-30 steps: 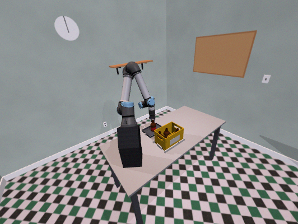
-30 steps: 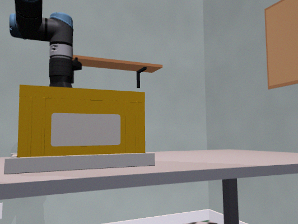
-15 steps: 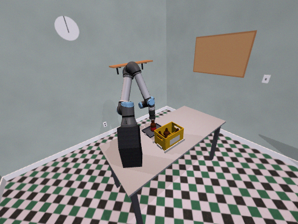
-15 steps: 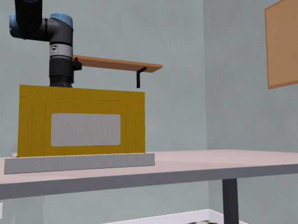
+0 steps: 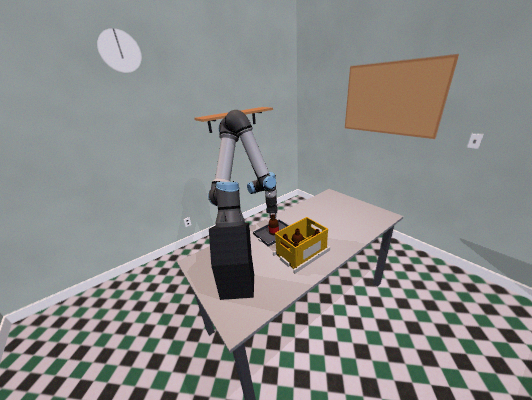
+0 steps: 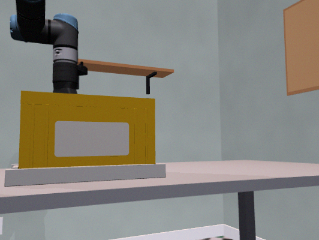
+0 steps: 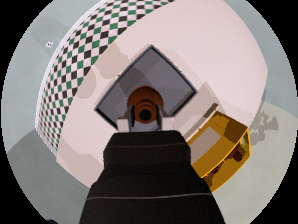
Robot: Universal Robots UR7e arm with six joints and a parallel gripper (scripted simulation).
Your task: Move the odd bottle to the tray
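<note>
The brown bottle lies 7 cm below my hand. From my hand the other things lie so: dark tray (15 cm below); crate (28 cm to the right, 7 cm below, 5 cm ahead).
</note>
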